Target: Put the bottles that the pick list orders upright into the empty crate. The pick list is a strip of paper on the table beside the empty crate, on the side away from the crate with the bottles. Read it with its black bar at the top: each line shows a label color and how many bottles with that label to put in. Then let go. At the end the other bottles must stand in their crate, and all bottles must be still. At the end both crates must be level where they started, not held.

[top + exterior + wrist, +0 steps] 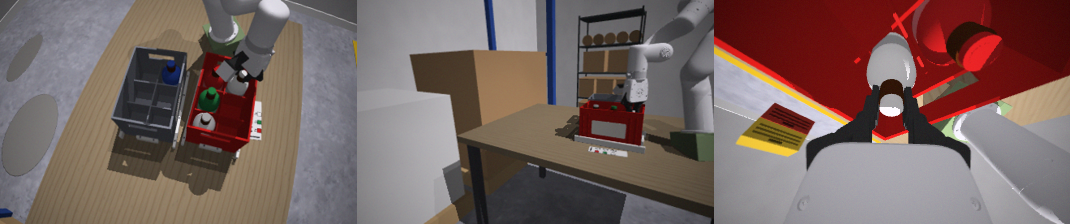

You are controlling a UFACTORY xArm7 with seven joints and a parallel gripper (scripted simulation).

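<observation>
Now: hand 90 mm to the left of the red-label bottle, 80 mm above it and 10 mm past it. From my hand the other things lie so: green bottle 110 mm to the right, 80 mm below, 70 mm ahead; then pick list 160 mm below, 100 mm ahead, 90 mm to the left; then red crate 80 mm below, 80 mm ahead, 60 mm to the right.
</observation>
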